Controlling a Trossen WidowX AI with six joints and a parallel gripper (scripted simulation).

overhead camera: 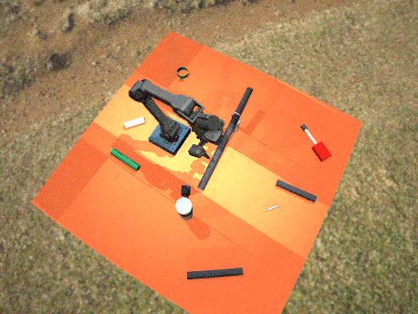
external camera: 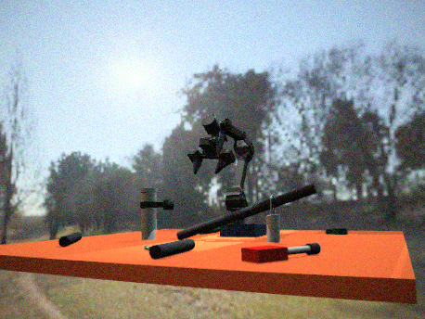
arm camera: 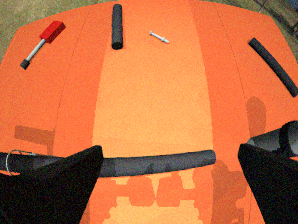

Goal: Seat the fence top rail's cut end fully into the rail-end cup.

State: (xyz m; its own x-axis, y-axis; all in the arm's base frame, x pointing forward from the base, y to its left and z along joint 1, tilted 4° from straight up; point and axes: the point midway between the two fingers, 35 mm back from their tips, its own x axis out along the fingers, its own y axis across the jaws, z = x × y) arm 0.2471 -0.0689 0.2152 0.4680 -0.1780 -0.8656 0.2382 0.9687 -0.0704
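Right now the dark rail-end cup is 190 mm to the right of my gripper tip, 110 mm below it and 70 mm behind it. From my gripper tip the other things lie so: green cylinder: 440 mm behind, 240 mm below, 100 mm to the right; then white cylinder: 480 mm behind, 240 mm below, 110 mm to the left; then small pin: 330 mm ahead, 250 mm below, 90 mm to the right.
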